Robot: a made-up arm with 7 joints. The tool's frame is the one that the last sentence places.
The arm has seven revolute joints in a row. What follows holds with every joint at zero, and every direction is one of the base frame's. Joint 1 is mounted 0.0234 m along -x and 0.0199 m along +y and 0.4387 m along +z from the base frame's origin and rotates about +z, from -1.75 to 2.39 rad. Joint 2 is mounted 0.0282 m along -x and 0.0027 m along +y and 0.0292 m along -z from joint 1 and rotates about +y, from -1.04 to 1.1 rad. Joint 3 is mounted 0.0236 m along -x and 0.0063 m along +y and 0.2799 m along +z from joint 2 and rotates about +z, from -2.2 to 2.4 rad. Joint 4 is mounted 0.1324 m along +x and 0.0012 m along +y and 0.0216 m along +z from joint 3 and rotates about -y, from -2.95 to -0.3 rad. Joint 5 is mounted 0.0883 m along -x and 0.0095 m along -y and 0.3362 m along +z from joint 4 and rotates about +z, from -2.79 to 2.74 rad. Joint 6 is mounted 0.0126 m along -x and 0.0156 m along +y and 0.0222 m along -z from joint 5 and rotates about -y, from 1.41 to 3.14 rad. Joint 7 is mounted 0.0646 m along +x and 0.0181 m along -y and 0.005 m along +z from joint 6 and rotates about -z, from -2.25 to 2 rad. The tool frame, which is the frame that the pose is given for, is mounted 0.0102 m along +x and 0.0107 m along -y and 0.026 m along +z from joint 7; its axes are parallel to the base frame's.
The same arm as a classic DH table. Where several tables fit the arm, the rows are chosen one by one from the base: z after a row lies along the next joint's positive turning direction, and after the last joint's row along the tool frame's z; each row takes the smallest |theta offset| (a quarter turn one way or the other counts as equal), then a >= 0, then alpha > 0; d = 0 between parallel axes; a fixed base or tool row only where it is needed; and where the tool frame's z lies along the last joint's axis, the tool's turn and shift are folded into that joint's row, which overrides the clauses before.
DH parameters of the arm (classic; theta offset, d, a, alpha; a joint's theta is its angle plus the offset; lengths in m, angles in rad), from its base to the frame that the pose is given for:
base (fixed): -0.7047 0 -0.0307 0
joint 1: 0.7047 0.4095 -0.0282 -1.5708
joint 2: 0 0.009 -0.0236 1.5708
joint 3: 0 0.3015 0.1324 1.5708
joint 4: 0 0.0083 -0.0883 -1.5708
joint 5: 0 0.314 -0.0126 1.5708
joint 6: 0 0.0025 0.0646 1.5708
joint 7: 0.8093 0 0.0148 3.1416
tool (fixed): 0.8093 0.031 0 0
Joint limits (rad, base to tool): -1.75..2.39 -1.04..1.1 -2.2..2.4 -2.95..-0.3 -2.79..2.74 1.41..3.14 -2.25..2

